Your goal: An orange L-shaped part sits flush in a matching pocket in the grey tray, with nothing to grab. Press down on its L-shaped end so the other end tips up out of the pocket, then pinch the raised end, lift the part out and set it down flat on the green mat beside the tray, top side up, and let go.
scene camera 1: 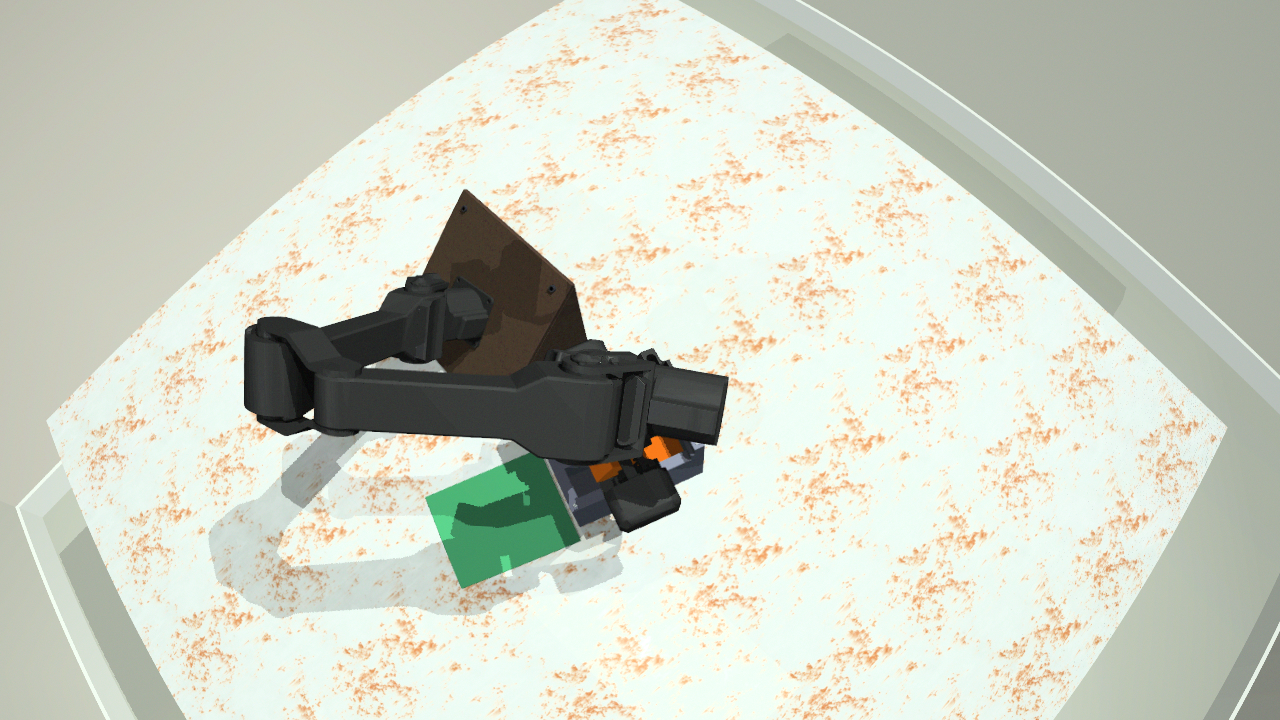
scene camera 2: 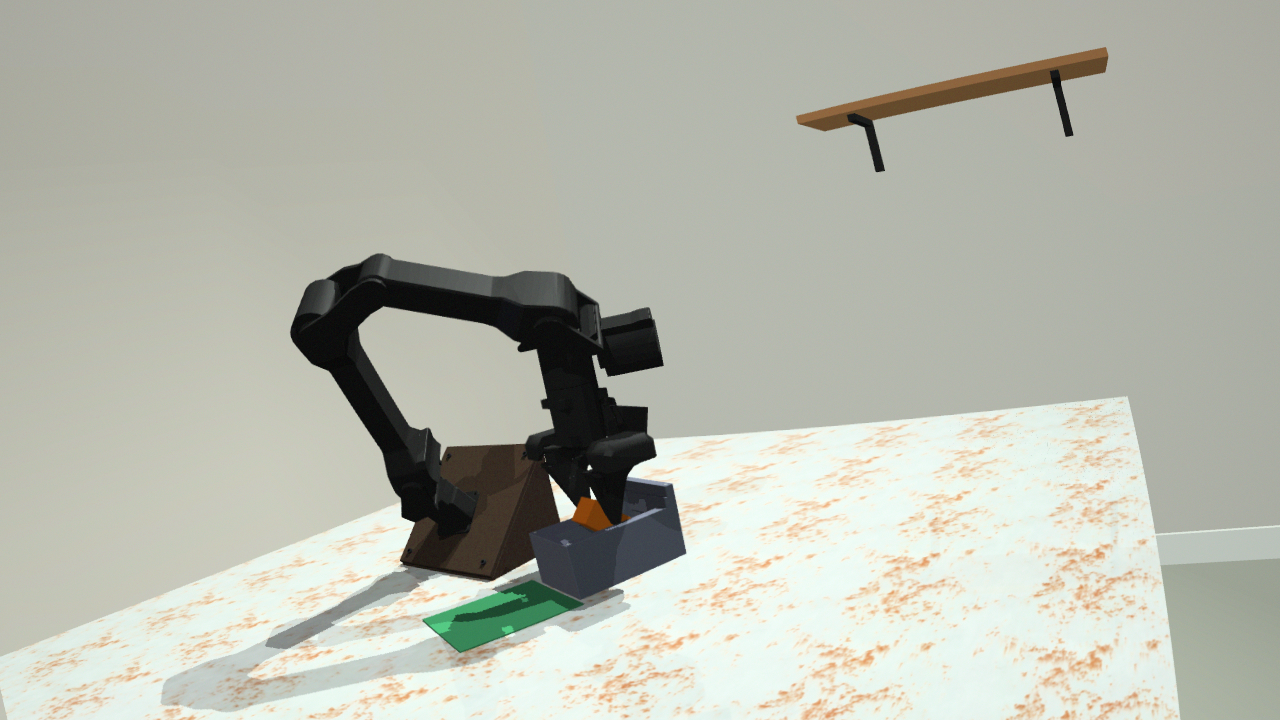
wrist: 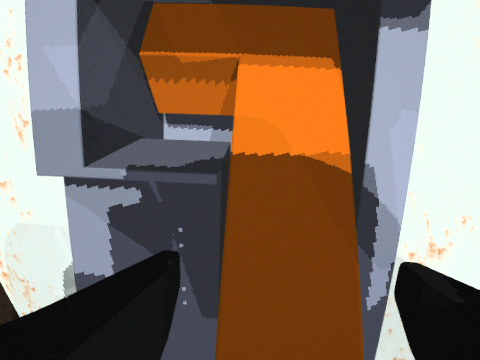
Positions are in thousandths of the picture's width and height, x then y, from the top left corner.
Scene:
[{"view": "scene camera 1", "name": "my gripper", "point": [483, 641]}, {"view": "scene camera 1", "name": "orange L-shaped part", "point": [518, 623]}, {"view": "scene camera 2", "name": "my gripper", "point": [470, 722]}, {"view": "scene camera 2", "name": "orange L-shaped part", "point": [461, 713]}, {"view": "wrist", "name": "my gripper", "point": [603, 762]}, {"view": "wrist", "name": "orange L-shaped part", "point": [605, 765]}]

